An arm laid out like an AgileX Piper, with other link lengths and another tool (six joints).
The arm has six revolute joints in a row. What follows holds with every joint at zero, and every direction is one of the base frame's. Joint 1 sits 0.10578 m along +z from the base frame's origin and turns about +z. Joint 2 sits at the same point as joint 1 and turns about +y. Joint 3 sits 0.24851 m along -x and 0.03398 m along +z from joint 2 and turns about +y. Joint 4 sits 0.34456 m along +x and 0.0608 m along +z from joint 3 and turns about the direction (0.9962, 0, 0.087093). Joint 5 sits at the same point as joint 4 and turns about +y. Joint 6 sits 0.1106 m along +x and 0.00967 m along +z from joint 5 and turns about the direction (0.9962, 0, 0.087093). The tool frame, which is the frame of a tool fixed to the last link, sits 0.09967 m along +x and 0.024 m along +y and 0.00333 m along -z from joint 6; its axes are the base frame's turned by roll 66.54, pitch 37.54 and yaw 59.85 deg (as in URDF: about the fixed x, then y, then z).
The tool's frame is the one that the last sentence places.
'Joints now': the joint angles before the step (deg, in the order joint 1, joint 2, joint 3, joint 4, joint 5, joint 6). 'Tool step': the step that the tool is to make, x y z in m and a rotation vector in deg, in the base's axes. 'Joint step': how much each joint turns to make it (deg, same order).
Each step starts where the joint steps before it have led.
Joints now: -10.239, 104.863, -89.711, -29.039, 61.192, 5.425
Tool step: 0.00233, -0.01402, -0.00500, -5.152, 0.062, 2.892
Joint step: 0.000, -0.114, 2.242, -5.549, -3.506, 0.001
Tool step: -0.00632, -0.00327, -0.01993, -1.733, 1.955, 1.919
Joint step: 0.000, 0.002, 3.503, -2.457, -2.329, -0.001
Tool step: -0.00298, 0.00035, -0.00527, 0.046, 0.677, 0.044
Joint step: 0.001, -0.001, 0.775, -0.115, -0.092, 0.053
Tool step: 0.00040, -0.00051, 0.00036, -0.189, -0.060, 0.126
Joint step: -0.001, 0.000, 0.002, -0.204, -0.119, 0.000
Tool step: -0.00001, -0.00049, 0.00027, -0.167, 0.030, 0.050
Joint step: 0.000, 0.000, -0.001, -0.177, 0.001, 0.000
